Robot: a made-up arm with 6 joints.
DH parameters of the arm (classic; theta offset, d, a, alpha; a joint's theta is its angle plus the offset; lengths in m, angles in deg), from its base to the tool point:
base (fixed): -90 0.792 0.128 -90
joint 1: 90 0.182 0.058 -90
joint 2: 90 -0.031 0.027 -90
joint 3: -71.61 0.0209 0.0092 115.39
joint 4: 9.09 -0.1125 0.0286 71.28
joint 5: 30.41 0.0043 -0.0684 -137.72
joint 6: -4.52 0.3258 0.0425 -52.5
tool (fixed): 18.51 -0.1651 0 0
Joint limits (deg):
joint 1: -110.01..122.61
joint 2: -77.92..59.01
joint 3: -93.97..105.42
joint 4: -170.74..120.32
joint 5: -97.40..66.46
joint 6: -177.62..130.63
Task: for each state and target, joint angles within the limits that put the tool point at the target. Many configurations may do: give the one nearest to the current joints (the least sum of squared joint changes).
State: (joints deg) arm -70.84 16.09 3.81 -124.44 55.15 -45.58
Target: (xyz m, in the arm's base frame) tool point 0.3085 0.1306 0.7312
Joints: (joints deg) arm -83.12 48.98 -9.88 -118.55 45.47 -44.11
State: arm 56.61 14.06 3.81 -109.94 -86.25 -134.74
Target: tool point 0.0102 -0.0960 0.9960
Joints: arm 74.77 15.86 10.52 -102.87 -80.51 -153.06
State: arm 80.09 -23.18 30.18 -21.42 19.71 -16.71
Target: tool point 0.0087 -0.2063 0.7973
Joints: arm 83.73 -71.69 33.65 -48.52 16.55 -3.61
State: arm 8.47 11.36 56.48 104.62 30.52 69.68
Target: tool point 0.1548 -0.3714 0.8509
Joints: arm -46.28 24.50 27.08 96.33 38.41 75.29
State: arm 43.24 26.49 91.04 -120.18 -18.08 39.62
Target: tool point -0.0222 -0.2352 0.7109
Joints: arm 28.65 31.80 92.50 -105.13 -26.22 64.78
